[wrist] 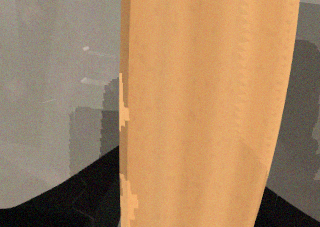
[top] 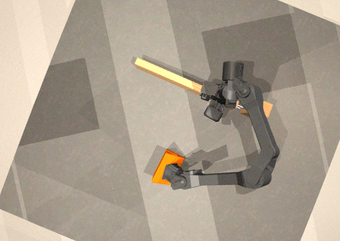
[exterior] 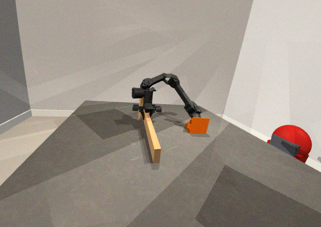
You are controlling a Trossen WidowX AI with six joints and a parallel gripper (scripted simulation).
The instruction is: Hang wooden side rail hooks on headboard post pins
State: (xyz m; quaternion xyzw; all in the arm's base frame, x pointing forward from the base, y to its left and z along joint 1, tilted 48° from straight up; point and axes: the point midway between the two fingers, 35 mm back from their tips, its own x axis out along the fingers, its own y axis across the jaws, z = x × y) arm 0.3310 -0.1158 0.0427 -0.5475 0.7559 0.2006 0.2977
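Right now the wooden headboard post is 14 cm to the right of my gripper tip and 5 cm above it.
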